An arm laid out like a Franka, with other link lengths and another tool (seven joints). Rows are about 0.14 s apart.
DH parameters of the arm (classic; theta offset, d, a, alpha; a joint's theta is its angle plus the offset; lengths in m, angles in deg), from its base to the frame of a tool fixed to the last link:
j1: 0 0.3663 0 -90
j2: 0 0 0 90
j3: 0 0.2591 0.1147 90
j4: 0 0 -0.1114 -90
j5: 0 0.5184 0 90
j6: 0 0 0.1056 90
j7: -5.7 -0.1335 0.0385 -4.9
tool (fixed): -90 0.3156 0 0
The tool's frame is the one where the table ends.
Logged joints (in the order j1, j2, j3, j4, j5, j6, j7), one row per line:
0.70, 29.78, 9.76, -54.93, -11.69, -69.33, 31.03
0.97, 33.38, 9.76, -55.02, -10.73, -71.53, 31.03
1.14, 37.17, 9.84, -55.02, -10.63, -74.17, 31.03
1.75, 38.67, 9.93, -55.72, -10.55, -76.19, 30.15
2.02, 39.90, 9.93, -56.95, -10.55, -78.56, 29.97
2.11, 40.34, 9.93, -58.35, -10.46, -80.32, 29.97
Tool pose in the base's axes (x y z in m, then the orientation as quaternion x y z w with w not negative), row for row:
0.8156, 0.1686, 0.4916, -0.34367, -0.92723, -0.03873, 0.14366
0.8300, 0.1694, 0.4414, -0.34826, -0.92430, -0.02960, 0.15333
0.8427, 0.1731, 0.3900, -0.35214, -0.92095, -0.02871, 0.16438
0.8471, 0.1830, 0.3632, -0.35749, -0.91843, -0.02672, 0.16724
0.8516, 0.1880, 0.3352, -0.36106, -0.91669, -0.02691, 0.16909
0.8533, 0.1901, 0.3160, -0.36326, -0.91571, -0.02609, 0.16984
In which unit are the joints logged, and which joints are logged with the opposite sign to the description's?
The joints are logged in degrees. Opposite sign: j5, j6, j7.
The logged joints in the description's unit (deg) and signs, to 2 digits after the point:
0.70, 29.78, 9.76, -54.93, 11.69, 69.33, -31.03
0.97, 33.38, 9.76, -55.02, 10.73, 71.53, -31.03
1.14, 37.17, 9.84, -55.02, 10.63, 74.17, -31.03
1.75, 38.67, 9.93, -55.72, 10.55, 76.19, -30.15
2.02, 39.90, 9.93, -56.95, 10.55, 78.56, -29.97
2.11, 40.34, 9.93, -58.35, 10.46, 80.32, -29.97

